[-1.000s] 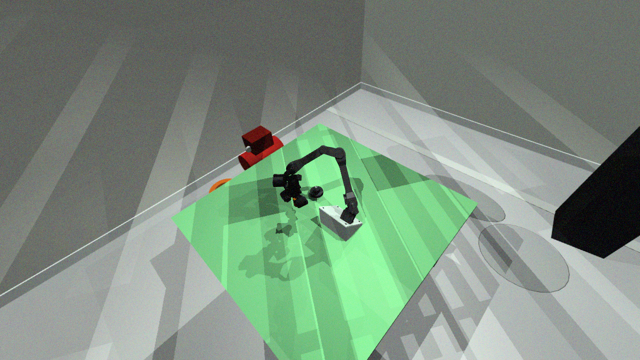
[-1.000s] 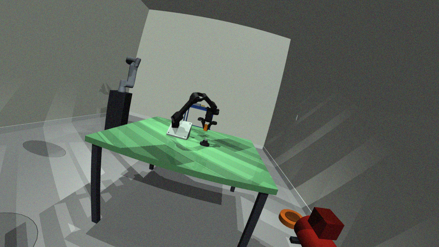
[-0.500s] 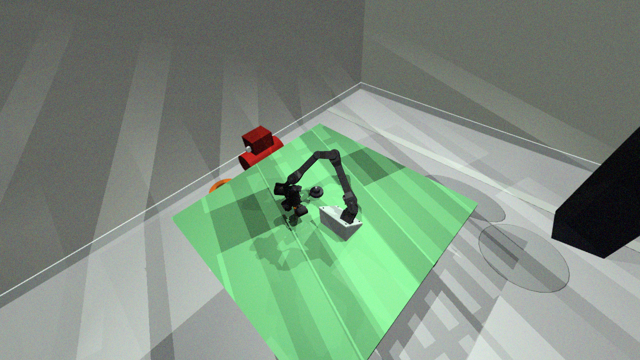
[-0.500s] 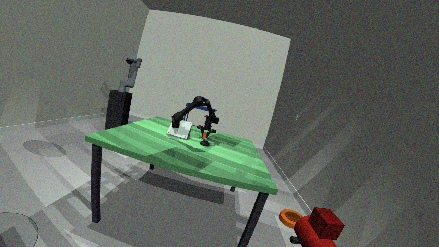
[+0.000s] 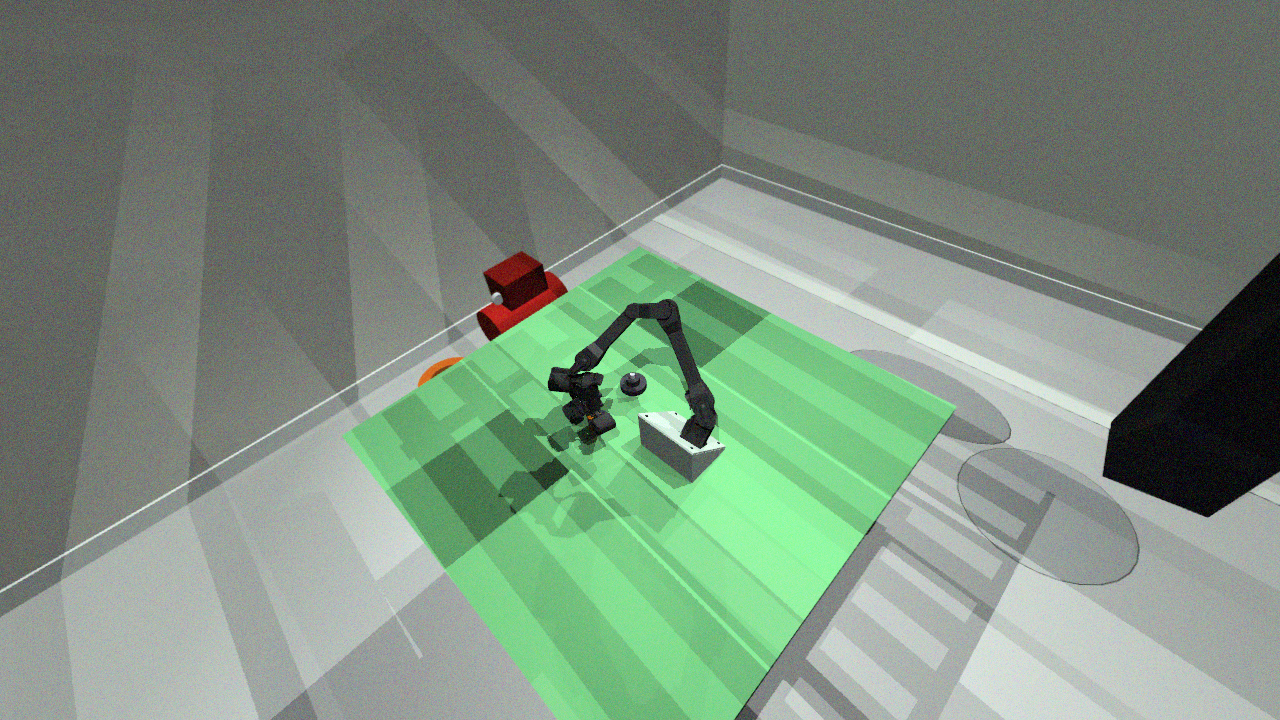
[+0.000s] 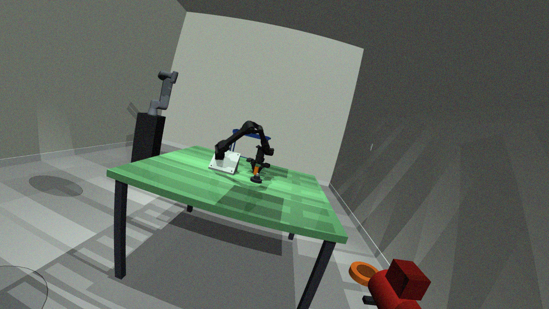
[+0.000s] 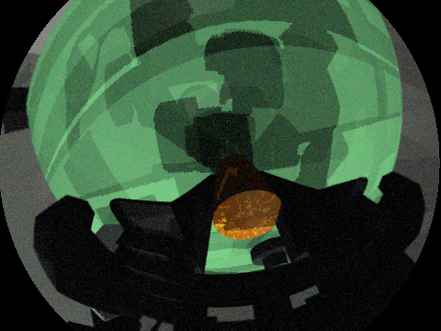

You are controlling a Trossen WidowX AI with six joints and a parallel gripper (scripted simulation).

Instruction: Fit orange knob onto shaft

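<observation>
The orange knob lies 3 cm above my gripper tip. From my gripper tip the other things lie so: dark round pedestal 19 cm to the right, 2 cm above.
</observation>
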